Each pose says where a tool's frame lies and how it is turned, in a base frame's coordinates. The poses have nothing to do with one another.
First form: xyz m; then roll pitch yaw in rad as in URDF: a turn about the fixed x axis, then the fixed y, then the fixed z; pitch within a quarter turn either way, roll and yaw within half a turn.
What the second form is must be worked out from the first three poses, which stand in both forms.
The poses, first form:
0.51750 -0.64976 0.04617 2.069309 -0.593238 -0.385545
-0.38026 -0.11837 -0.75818 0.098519 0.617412 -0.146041
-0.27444 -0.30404 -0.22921 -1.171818 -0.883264 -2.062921
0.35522 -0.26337 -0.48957 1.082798 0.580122 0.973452
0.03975 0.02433 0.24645 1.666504 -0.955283 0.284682
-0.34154 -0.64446 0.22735 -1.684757 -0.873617 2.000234
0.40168 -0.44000 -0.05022 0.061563 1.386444 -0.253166
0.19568 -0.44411 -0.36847 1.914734 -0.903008 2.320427
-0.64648 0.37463 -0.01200 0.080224 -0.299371 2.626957
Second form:
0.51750 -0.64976 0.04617 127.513 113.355 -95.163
-0.38026 -0.11837 -0.75818 7.887 35.765 -18.056
-0.27444 -0.30404 -0.22921 -142.885 75.727 -10.151
0.35522 -0.26337 -0.48957 53.427 66.912 -18.003
0.03975 0.02433 0.24645 144.857 93.163 -69.207
-0.34154 -0.64446 0.22735 -140.238 94.187 -160.410
0.40168 -0.44000 -0.05022 0.657 79.458 -18.093
0.19568 -0.44411 -0.36847 143.407 102.053 58.659
-0.64648 0.37463 -0.01200 165.445 17.740 -14.238

